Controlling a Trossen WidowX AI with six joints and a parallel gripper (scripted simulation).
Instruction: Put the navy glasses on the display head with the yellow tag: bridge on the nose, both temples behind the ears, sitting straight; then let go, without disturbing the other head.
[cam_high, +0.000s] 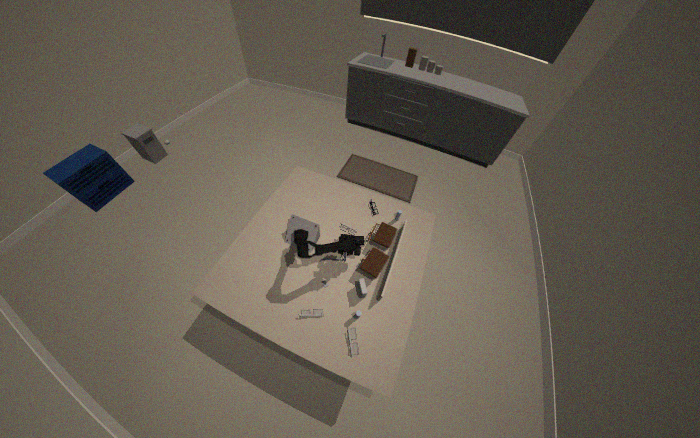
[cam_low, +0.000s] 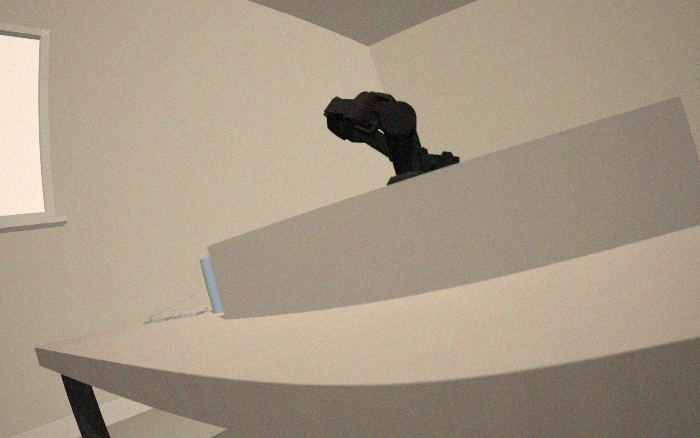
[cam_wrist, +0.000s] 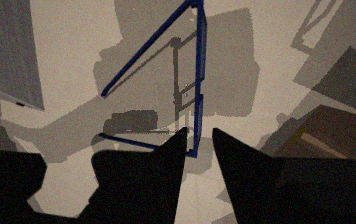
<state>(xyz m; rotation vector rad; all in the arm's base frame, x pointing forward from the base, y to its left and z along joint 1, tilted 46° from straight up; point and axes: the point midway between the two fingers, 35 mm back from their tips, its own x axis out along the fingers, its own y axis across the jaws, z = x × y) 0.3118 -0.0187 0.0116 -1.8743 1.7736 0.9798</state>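
The pale round post lies 5 cm behind my gripper tip, 22 cm to the right of it and 2 cm below it. Also, from my gripper tip: display head: 17 cm ahead, 1 cm above; white block: 17 cm ahead, 18 cm to the right, 1 cm above; upright board: 31 cm ahead, 10 cm to the left, 1 cm above.
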